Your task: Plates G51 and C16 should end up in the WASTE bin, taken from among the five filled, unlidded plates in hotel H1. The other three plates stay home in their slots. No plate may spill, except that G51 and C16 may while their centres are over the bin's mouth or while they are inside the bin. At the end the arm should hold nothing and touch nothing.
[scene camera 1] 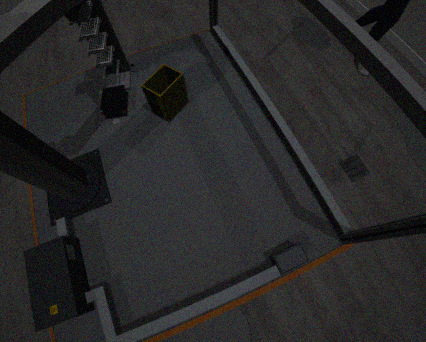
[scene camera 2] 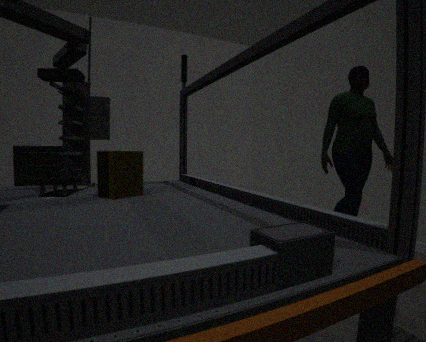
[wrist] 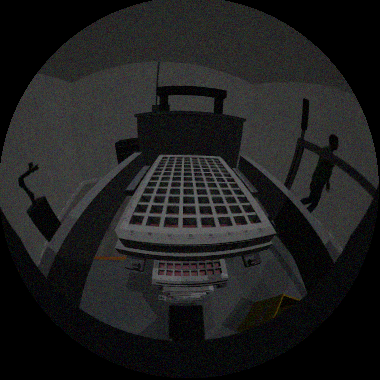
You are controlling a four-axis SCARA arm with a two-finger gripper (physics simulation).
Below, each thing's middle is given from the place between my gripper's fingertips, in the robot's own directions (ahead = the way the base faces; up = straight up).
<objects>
My hand is 1 cm short of the hotel H1 (scene camera 2: 72, 162), 5 cm to the right of it and 24 cm above it. The rest, counted from my hand: dark cabinet (scene camera 1: 51, 276): 47 cm behind, 96 cm to the right, 47 cm below; grey box (scene camera 2: 302, 260): 40 cm ahead, 123 cm to the right, 49 cm below.
</objects>
